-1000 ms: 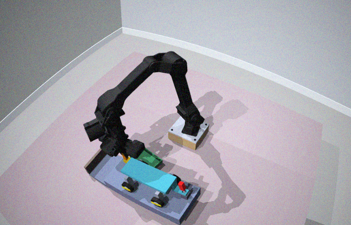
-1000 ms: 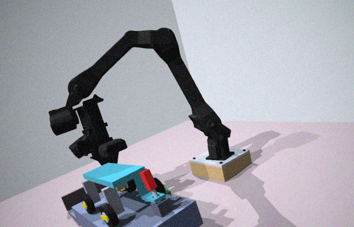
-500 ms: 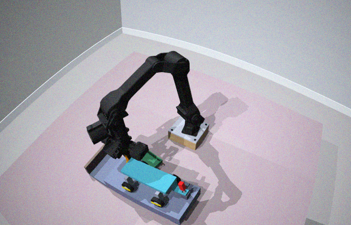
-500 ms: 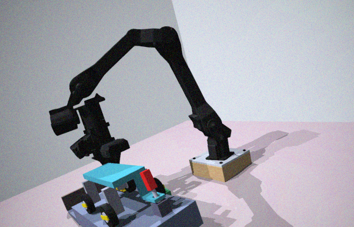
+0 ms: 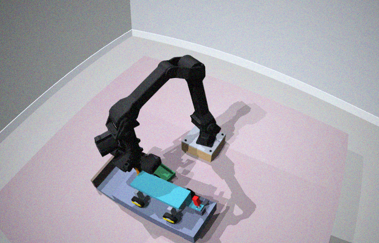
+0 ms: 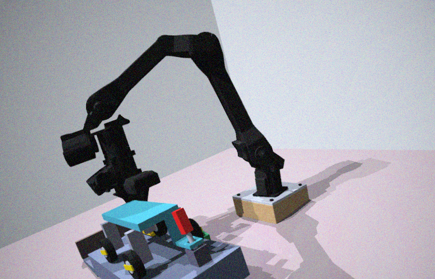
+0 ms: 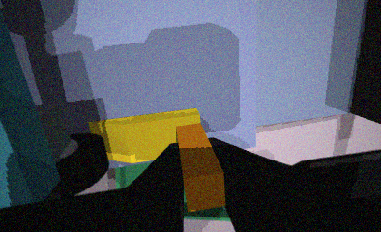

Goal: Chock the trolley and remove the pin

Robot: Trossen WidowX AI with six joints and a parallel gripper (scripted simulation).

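Now: the yellow chock 20 mm to the left of my gripper tip, 10 mm below it and 10 mm ahead of it. The rest, counted from my gripper tip: blue-grey ramp: 110 mm to the left, 80 mm ahead, 40 mm below; then trolley: 120 mm to the left, 80 mm ahead, 20 mm above; then brown end wall: 150 mm to the right, 60 mm below, 30 mm ahead.
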